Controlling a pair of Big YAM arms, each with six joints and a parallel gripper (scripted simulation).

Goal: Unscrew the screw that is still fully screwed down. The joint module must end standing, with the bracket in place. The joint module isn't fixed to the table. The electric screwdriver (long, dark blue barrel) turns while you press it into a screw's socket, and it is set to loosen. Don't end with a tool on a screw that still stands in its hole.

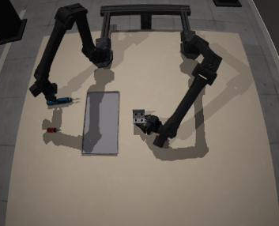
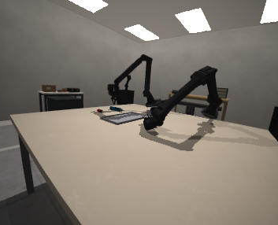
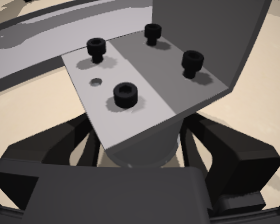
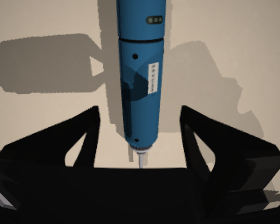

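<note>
My left gripper is now 1 cm below the joint module. From my left hand the other things lie so: grey bracket 5 cm above; flat grey tray 3 cm behind, 24 cm to the right, 2 cm below; red-handled tool 55 cm to the right, 1 cm below.
</note>
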